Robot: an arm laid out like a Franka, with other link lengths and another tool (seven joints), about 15 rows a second.
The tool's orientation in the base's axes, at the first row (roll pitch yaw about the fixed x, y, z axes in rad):
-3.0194 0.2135 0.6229
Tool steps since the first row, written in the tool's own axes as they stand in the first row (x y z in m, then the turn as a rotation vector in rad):
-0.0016 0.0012 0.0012 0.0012 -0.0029 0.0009
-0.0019 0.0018 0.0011 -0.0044 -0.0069 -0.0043
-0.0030 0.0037 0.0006 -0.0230 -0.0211 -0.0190
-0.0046 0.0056 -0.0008 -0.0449 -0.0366 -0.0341
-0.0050 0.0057 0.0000 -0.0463 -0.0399 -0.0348
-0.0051 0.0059 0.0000 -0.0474 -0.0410 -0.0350
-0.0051 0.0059 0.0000 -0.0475 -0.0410 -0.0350
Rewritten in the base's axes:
-0.0009 -0.0019 -0.0010 -0.0009 0.0030 -0.0008
-0.0008 -0.0026 -0.0009 -0.0063 0.0033 0.0059
-0.0005 -0.0048 -0.0004 -0.0254 0.0047 0.0258
-0.0003 -0.0072 0.0011 -0.0478 0.0053 0.0470
-0.0008 -0.0075 0.0004 -0.0506 0.0072 0.0483
-0.0008 -0.0078 0.0004 -0.0520 0.0075 0.0489
-0.0008 -0.0078 0.0004 -0.0521 0.0074 0.0489

